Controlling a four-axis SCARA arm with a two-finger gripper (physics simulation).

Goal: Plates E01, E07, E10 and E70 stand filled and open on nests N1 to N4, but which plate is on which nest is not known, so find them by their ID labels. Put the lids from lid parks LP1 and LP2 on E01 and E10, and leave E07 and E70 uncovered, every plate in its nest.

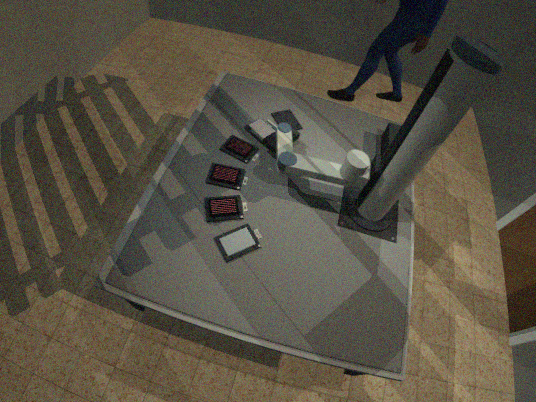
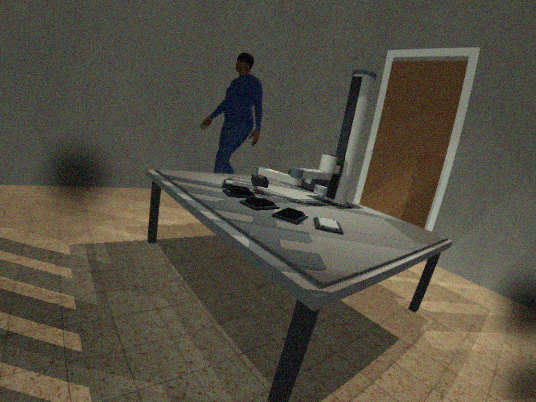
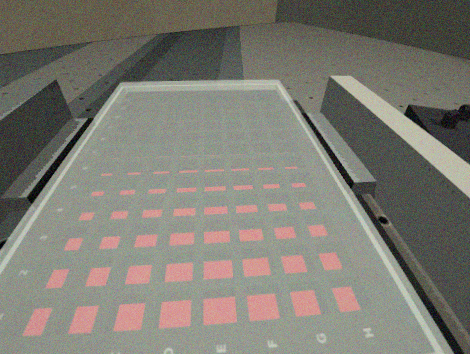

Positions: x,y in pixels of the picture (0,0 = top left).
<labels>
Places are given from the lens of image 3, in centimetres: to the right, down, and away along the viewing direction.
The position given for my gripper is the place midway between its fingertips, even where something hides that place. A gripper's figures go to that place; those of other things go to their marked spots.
my gripper (image 3: 199,101): -1, -3, 10
pale lid (image 3: 209,209): -1, 1, 6
</labels>
